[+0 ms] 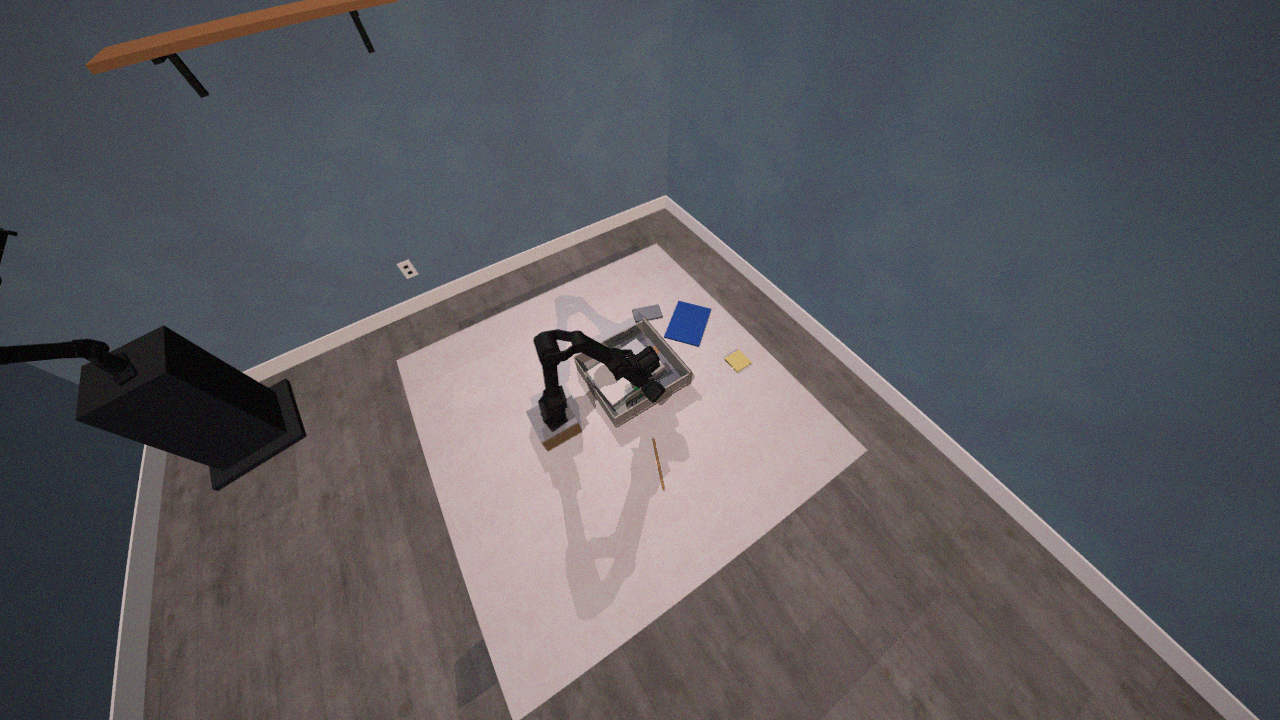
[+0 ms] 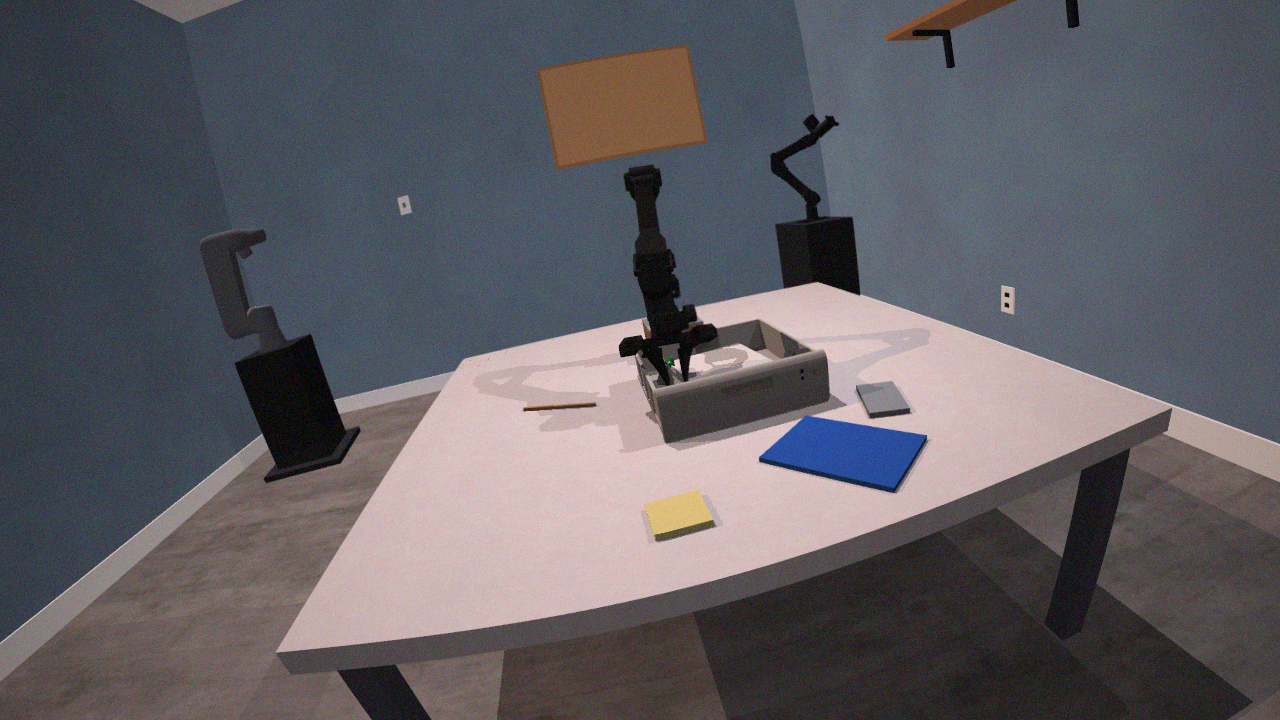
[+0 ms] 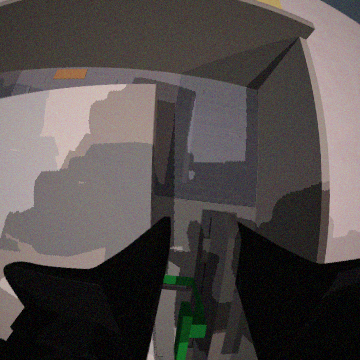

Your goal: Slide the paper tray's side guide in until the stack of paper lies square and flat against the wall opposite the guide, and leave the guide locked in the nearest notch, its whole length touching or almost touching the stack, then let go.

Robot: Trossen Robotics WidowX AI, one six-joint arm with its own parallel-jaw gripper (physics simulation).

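Places are measured from the arm's base along level axes (x ahead, y left, z up), in centimetres.
Pixels of known places: gripper, fingertip midpoint: (image 1: 650, 385) (image 2: 677, 383) (image 3: 196, 223); arm's base, link origin: (image 1: 555, 419).
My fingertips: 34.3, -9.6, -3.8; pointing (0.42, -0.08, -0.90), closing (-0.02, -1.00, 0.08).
Observation:
For each thing: its middle in the pictures, then the offset to it from my fingertips, as dx, dy, dz. Level surfaces: height alone.
- grey paper tray, body centre: (image 3: 46, 231) (image 2: 720, 368) (image 1: 631, 369) -0.7, +9.6, +0.3
- white table, surface height: dz -4.5
- paper, body centre: (image 3: 40, 249) (image 2: 727, 371) (image 1: 625, 371) -2.5, +11.6, -1.5
- grey side guide, body centre: (image 3: 188, 300) (image 2: 671, 376) (image 1: 638, 392) -5.1, +0.5, -0.1
- pencil, body centre: (image 2: 558, 406) (image 1: 658, 463) -16.4, -22.4, -4.2
- blue book, body centre: (image 2: 844, 449) (image 1: 688, 322) +33.9, +13.8, -4.1
- small grey pad, body centre: (image 2: 881, 398) (image 1: 647, 313) +24.3, +29.2, -4.0
- yellow sticky pad, body centre: (image 2: 677, 514) (image 1: 737, 360) +34.7, -13.0, -4.0
A grey paper tray (image 1: 646, 407) (image 2: 745, 400) (image 3: 286, 150) stands on the white table (image 1: 495, 486) (image 2: 495, 500). A white stack of paper (image 1: 615, 392) (image 2: 737, 355) (image 3: 71, 161) lies inside it. The grey side guide (image 3: 216, 246) with its green latch (image 3: 189, 321) (image 2: 670, 362) stands beside the stack's edge, near the tray's side wall. My gripper (image 1: 643, 386) (image 2: 673, 372) (image 3: 196, 223) is lowered into the tray over the guide. Its fingers stand partly closed, one on each side of the guide, with a gap to it. Nothing is gripped.
A pencil (image 1: 657, 463) (image 2: 559, 406) lies on the table near the tray. A blue book (image 1: 687, 323) (image 2: 845, 452), a small grey pad (image 1: 647, 313) (image 2: 883, 399) and a yellow sticky pad (image 1: 737, 360) (image 2: 679, 515) lie around the tray.

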